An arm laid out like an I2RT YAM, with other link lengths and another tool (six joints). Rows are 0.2 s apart.
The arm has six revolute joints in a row. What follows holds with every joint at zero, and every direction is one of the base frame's.
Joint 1 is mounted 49.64 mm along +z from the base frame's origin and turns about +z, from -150.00 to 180.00 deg.
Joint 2 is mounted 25.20 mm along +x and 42.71 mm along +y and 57.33 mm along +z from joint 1 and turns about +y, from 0.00 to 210.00 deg.
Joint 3 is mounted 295.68 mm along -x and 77.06 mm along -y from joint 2 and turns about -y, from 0.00 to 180.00 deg.
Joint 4 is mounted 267.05 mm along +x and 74.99 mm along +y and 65.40 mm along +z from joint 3 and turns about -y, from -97.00 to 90.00 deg.
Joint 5 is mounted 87.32 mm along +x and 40.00 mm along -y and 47.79 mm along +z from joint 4 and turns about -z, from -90.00 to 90.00 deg.
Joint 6 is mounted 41.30 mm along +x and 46.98 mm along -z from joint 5 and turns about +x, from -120.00 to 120.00 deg.
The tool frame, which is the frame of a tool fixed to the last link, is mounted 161.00 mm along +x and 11.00 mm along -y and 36.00 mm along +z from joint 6; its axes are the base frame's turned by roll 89.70, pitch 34.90 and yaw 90.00 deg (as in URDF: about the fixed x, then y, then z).
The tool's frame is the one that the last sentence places.
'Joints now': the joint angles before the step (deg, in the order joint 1, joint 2, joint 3, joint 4, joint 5, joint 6). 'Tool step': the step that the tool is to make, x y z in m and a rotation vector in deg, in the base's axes. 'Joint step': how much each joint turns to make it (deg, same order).
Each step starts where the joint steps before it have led.
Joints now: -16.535 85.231 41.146 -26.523 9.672 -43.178
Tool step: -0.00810 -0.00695 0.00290 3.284 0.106 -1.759
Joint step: -3.410 -0.722 0.787 -2.558 -3.454 -0.569
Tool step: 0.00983 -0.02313 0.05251 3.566 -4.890 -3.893
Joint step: -5.704 -3.321 7.387 -7.584 -5.486 0.067
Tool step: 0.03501 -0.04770 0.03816 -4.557 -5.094 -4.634
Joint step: -2.404 3.519 7.563 2.513 2.536 1.289
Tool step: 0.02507 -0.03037 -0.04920 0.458 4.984 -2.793
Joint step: -0.569 13.157 5.486 2.973 2.732 1.158
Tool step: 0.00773 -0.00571 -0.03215 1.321 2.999 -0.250
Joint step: 0.001 6.340 2.252 0.808 0.350 0.132
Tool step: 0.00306 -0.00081 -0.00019 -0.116 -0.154 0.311
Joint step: 0.044 0.435 0.414 0.241 -0.066 -0.262
